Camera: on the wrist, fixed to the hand. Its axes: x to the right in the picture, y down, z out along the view.
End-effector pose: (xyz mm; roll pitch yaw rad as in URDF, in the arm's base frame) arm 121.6 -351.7 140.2 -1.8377 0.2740 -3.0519
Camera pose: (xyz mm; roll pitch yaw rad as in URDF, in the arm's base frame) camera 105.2 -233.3 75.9 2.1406 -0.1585 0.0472
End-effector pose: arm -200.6 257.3 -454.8 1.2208 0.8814 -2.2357
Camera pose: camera -136.0 138.9 -440.5 -0.9754 -0.9990 0.9656
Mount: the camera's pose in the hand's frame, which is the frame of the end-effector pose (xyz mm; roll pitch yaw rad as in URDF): 22.9 89.7 -99.2 0.2973 -0.0709 3.0413
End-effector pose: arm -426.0 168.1 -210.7 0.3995 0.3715 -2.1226
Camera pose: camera -323.2 103.8 -271.7 -0.0759 -0.4749 0.9465
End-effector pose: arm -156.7 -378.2 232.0 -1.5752 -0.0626 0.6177
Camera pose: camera -75.8 -442.9 144.3 1.8609 0.1628 -2.5953
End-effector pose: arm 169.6 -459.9 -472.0 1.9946 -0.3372 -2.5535
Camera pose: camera 215.1 -493.9 -348.8 -1.6678 0.2733 0.6980
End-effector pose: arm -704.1 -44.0 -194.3 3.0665 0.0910 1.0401
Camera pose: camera -617.0 -57.6 -91.2 -2.7790 -0.0273 -1.9964
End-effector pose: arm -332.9 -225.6 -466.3 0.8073 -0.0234 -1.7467
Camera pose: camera -205.3 -271.6 -469.6 -0.5129 -0.0980 1.3769
